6 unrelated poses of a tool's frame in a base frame.
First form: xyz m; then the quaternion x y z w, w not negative.
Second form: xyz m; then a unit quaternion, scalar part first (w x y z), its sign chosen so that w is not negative. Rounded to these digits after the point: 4 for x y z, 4 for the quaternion.
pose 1, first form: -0.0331 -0.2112 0.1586 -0.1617 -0.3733 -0.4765 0.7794
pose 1, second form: -0.0331 -0.2112 0.1586 0.7794 -0.1617 -0.3733 -0.4765
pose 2, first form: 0.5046 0.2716 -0.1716 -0.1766 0.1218 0.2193 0.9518
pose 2, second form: 0.5046 0.2716 -0.1716 0.9518 -0.1766 0.1218 0.2193
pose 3, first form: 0.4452 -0.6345 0.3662 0.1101 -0.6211 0.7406 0.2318
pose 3, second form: 0.4452 -0.6345 0.3662 0.2318 0.1101 -0.6211 0.7406
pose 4, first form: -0.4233 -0.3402 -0.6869 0.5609 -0.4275 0.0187 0.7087
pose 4, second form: -0.4233 -0.3402 -0.6869 0.7087 0.5609 -0.4275 0.0187
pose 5, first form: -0.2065 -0.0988 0.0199 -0.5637 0.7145 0.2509 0.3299
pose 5, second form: -0.2065 -0.0988 0.0199 0.3299 -0.5637 0.7145 0.2509
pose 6, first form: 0.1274 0.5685 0.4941 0.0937 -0.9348 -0.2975 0.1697
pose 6, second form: 0.1274 0.5685 0.4941 0.1697 0.0937 -0.9348 -0.2975
